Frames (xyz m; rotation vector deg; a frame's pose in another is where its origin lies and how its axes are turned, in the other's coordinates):
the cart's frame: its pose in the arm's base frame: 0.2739 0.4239 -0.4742 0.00 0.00 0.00
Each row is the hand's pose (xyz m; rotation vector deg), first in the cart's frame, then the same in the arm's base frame.
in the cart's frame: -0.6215 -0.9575 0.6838 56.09 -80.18 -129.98
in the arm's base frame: -0.3476 -0.5336 0.2096 56.09 -80.18 -129.98
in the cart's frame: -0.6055 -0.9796 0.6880 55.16 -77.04 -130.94
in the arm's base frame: -0.3316 -0.5557 0.2138 55.16 -77.04 -130.94
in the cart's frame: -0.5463 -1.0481 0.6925 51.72 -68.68 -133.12
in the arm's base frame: -0.2724 -0.6242 0.2183 51.72 -68.68 -133.12
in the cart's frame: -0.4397 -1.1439 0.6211 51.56 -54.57 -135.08
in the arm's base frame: -0.1658 -0.7200 0.1469 51.56 -54.57 -135.08
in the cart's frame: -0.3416 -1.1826 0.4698 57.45 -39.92 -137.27
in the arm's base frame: -0.0677 -0.7587 -0.0044 57.45 -39.92 -137.27
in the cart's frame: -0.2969 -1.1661 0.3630 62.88 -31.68 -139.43
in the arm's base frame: -0.0230 -0.7422 -0.1112 62.88 -31.68 -139.43
